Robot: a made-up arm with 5 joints.
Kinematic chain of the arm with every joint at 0, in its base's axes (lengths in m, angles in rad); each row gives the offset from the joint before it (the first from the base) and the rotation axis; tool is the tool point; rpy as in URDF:
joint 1: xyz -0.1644 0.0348 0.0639 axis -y
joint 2: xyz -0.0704 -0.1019 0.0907 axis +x
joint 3: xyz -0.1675 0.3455 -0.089 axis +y
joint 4: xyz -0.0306 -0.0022 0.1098 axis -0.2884 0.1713 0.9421
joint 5: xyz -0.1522 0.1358 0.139 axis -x
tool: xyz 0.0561 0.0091 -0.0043 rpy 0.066 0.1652 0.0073
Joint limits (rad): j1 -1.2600..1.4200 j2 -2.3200..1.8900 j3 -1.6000..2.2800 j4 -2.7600..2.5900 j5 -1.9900..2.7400
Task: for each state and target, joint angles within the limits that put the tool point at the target. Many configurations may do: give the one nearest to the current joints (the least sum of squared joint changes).
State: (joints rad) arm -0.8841 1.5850 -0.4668 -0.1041 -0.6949
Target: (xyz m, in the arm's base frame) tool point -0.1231 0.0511 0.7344
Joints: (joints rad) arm -0.4980 0.9956 0.1488 -0.3462 -0.6808
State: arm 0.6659 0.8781 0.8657 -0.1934 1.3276
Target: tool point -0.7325 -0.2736 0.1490
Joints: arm 1.1460 1.6509 0.7917 -0.0034 1.3554
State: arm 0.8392 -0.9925 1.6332 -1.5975 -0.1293
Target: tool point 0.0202 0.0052 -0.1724
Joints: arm 0.3876 -1.1277 1.4742 -1.9977 -0.1131
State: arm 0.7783 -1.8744 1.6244 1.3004 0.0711
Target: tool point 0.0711 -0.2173 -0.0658
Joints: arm 0.9023 -2.0977 1.8180 1.0705 0.0555
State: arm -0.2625 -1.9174 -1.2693 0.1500 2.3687
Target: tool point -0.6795 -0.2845 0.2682
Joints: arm -1.0168 -2.2562 -0.3239 0.1045 2.3513
